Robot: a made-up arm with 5 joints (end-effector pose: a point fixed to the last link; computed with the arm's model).
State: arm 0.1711 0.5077 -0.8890 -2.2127 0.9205
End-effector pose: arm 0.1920 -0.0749 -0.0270 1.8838 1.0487 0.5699
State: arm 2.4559 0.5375 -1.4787 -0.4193 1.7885
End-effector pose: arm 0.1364 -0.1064 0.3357 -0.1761 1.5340 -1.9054
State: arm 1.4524 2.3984 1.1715 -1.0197 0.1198
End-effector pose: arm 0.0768 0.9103 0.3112 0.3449 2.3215 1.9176
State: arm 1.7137 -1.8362 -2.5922 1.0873 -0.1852
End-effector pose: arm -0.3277 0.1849 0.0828 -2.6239 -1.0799 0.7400
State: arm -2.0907 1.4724 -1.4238 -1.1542 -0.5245
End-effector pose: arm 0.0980 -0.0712 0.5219 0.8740 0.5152 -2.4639
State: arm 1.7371 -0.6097 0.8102 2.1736 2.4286
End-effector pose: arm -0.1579 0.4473 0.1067 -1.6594 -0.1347 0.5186
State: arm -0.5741 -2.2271 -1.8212 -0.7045 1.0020
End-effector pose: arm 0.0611 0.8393 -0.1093 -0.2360 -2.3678 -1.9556
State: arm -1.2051 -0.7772 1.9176 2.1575 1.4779
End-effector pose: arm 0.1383 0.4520 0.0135 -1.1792 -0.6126 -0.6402
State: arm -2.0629 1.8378 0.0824 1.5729 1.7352
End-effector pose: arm 0.1680 0.4147 -0.0828 -0.0195 2.6357 -0.3811
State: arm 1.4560 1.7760 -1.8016 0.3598 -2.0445
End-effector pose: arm -0.4914 0.0489 0.0080 0.6321 -1.5033 1.5036
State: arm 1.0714 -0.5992 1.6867 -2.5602 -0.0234
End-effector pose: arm -0.2137 -0.0831 0.4319 -0.6198 0.0093 3.0350
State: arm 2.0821 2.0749 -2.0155 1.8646 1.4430
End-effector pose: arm 0.0254 0.3283 0.3813 -0.4299 0.6601 -1.8355
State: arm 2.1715 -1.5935 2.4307 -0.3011 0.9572
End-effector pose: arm -0.3042 0.0077 0.6380 0.3654 -0.8048 1.0218
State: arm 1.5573 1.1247 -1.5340 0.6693 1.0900
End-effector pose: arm -0.1116 0.1617 0.4353 0.4023 0.2560 -1.0383
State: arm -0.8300 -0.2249 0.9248 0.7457 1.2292
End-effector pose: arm 0.1851 0.3896 0.3270 -0.5897 -0.2292 -1.2920
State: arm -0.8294 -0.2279 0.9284 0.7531 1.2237
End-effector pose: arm 0.1862 0.3910 0.3244 -0.5972 -0.2260 -1.2854
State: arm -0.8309 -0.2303 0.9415 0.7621 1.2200
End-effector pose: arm 0.1897 0.3923 0.3211 -0.6092 -0.2183 -1.2760
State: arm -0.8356 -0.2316 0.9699 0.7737 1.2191
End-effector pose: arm 0.1971 0.3938 0.3166 -0.6288 -0.2032 -1.2615
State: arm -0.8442 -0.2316 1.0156 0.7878 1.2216
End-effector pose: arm 0.2086 0.3954 0.3107 -0.6561 -0.1802 -1.2411
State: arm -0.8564 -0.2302 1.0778 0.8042 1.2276
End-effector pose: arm 0.2237 0.3974 0.3030 -0.6906 -0.1501 -1.2146
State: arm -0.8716 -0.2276 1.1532 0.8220 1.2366
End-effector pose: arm 0.2411 0.3997 0.2936 -0.7305 -0.1149 -1.1827
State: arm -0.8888 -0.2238 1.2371 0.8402 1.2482
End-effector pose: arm 0.2594 0.4026 0.2827 -0.7733 -0.0773 -1.1470
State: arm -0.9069 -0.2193 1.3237 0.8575 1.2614
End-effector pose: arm 0.2772 0.4057 0.2710 -0.8159 -0.0401 -1.1097
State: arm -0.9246 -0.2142 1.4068 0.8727 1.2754
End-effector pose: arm 0.2933 0.4090 0.2594 -0.8557 -0.0060 -1.0739
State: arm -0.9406 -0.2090 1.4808 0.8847 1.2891
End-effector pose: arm 0.3069 0.4120 0.2489 -0.8901 0.0233 -1.0424
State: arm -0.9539 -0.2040 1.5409 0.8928 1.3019
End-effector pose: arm 0.3176 0.4143 0.2405 -0.9172 0.0461 -1.0181
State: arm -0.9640 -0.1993 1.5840 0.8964 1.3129
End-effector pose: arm 0.3254 0.4158 0.2349 -0.9359 0.0615 -1.0028
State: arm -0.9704 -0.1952 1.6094 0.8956 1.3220
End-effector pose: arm 0.3305 0.4163 0.2323 -0.9459 0.0700 -0.9971
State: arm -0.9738 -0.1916 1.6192 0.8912 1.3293
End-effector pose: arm 0.3333 0.4158 0.2326 -0.9484 0.0722 -0.9999
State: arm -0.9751 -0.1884 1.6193 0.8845 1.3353
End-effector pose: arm 0.3346 0.4148 0.2346 -0.9461 0.0708 -1.0076
